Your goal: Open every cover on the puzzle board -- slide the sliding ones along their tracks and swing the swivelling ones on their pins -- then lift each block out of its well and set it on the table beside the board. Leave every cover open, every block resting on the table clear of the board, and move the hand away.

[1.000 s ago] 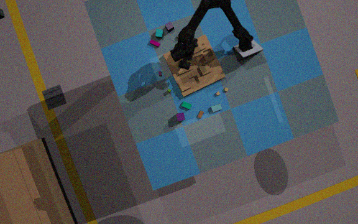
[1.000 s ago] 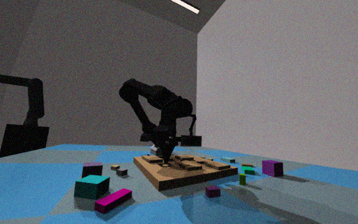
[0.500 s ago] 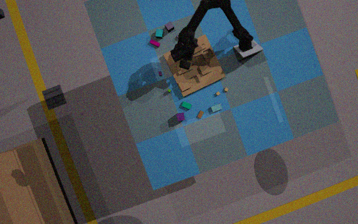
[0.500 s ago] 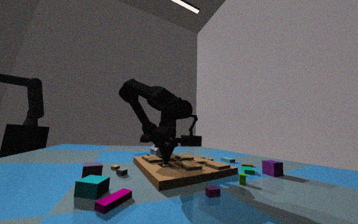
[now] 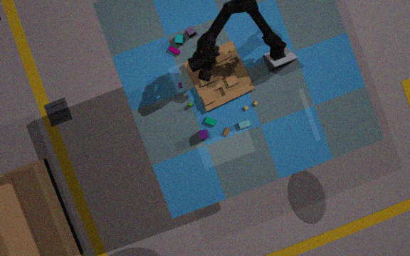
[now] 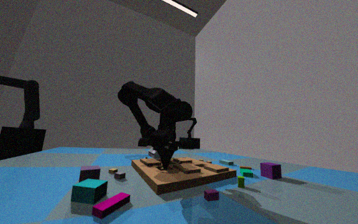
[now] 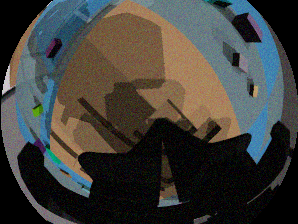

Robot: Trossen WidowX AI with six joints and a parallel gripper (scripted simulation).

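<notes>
Right now my gripper tip is 20 mm past the grey block, 140 mm to the left of it and 10 mm above it. Round my gripper tip: magenta block: 180 mm ahead, 30 mm to the left, 10 mm below; then magenta bar: 140 mm ahead, 160 mm to the right, 10 mm below; then teal cube: 90 mm ahead, 200 mm to the right, 10 mm below.
</notes>
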